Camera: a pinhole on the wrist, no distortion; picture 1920 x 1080 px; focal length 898.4 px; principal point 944.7 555.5 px. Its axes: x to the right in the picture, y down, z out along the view. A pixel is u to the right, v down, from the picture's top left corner.
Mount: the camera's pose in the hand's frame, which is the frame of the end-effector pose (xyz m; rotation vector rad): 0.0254 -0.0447 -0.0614 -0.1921 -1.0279 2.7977
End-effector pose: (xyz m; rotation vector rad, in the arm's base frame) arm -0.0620 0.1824 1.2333 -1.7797 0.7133 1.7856
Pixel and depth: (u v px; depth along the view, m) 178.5 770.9 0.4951
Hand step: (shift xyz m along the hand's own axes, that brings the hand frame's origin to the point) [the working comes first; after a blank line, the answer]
In the camera's frame: -0.4222 0.1187 0.4951

0.3416 -0.5260 0.2640
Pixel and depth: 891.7 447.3 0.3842
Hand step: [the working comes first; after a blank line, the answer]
In the camera's frame: -0.0227 -0.0463 0.3842

-0.0142 -0.2566 0.2608
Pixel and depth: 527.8 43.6 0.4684
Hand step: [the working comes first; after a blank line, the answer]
In the camera's frame: -0.2174 -0.2669 0.4684

0.1842 -0.1804 0.4810
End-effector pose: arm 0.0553 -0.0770 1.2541 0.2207 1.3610 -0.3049
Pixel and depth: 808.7 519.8 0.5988
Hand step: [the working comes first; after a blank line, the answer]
In the camera's frame: -0.0906 -0.0238 0.5988

0.0131 -0.4217 0.4130
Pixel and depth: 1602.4 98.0 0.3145
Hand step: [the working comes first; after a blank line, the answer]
In the camera's frame: 0.2302 -0.1602 0.3145

-0.2385 -0.0792 0.2653
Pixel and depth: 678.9 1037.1 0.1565
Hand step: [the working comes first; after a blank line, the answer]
In the camera's frame: -0.0463 0.0839 0.1565

0.0353 -0.2153 0.0055
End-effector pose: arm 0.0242 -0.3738 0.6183 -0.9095 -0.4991 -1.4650
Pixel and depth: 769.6 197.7 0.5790
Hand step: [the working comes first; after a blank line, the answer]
In the camera's frame: -0.1128 -0.2306 0.5790

0.0591 -0.2578 0.5341
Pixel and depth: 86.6 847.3 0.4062
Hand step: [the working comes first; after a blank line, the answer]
In the camera's frame: -0.3880 0.1319 0.4062

0.3221 -0.4734 0.1858
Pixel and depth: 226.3 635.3 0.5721
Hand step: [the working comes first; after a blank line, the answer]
In the camera's frame: -0.4575 0.0508 0.5721

0.3696 -0.5301 0.3687
